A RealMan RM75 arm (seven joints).
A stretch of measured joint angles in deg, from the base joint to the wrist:
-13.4 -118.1 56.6 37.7 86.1 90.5 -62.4
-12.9 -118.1 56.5 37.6 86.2 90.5 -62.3
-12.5 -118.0 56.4 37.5 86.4 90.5 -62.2
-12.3 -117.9 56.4 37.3 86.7 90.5 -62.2
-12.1 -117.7 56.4 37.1 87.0 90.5 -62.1
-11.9 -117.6 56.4 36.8 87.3 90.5 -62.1
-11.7 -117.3 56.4 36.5 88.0 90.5 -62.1
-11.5 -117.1 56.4 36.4 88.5 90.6 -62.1
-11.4 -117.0 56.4 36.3 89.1 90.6 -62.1
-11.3 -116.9 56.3 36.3 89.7 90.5 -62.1
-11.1 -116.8 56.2 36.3 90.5 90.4 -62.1
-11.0 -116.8 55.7 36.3 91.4 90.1 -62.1
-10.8 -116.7 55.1 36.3 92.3 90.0 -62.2
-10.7 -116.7 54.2 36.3 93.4 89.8 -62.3
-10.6 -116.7 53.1 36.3 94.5 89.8 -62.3
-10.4 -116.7 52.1 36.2 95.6 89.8 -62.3
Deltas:
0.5 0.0 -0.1 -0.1 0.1 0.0 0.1
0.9 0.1 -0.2 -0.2 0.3 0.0 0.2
1.1 0.2 -0.2 -0.4 0.6 0.0 0.2
1.3 0.4 -0.2 -0.6 0.9 0.0 0.3
1.5 0.5 -0.2 -0.9 1.2 0.0 0.3
1.7 0.8 -0.2 -1.2 1.9 0.0 0.3
1.9 1.0 -0.2 -1.3 2.4 0.1 0.3
2.0 1.1 -0.2 -1.4 3.0 0.1 0.3
2.1 1.2 -0.3 -1.4 3.6 0.0 0.3
2.3 1.3 -0.4 -1.4 4.4 -0.1 0.3
2.4 1.3 -0.9 -1.4 5.3 -0.4 0.3
2.6 1.4 -1.5 -1.4 6.2 -0.5 0.2
2.7 1.4 -2.4 -1.4 7.3 -0.7 0.1
2.8 1.4 -3.5 -1.4 8.4 -0.7 0.1
3.0 1.4 -4.5 -1.5 9.5 -0.7 0.1

